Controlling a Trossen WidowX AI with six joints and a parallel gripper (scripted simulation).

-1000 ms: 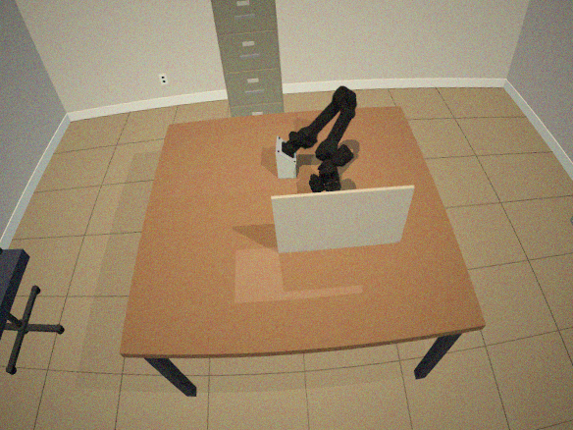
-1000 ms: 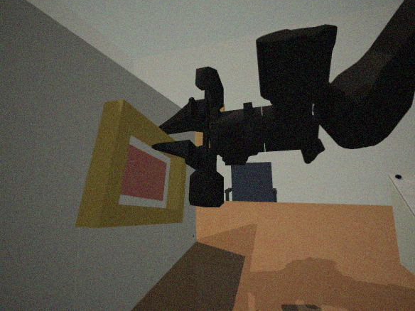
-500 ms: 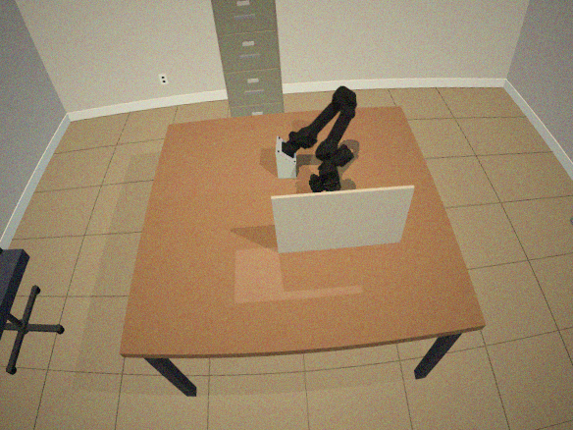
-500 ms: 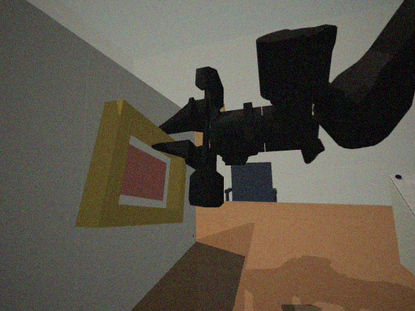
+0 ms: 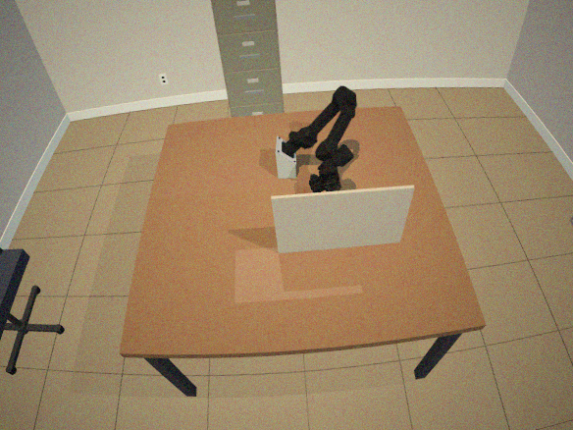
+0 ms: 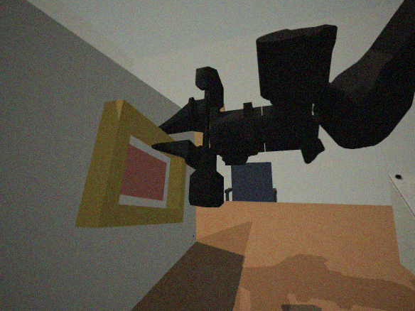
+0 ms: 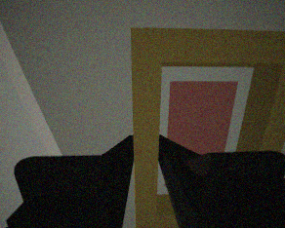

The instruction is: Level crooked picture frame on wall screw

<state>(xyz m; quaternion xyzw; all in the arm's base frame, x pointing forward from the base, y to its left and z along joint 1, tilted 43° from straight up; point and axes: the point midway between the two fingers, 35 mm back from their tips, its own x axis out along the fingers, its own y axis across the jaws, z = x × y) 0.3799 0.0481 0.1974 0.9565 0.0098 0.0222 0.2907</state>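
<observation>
The picture frame is 5 cm below my gripper tip and 2 cm to the left of it. The rest, counted from my gripper tip: grey wall panel (6 cm below, 2 cm to the left, 1 cm ahead).
</observation>
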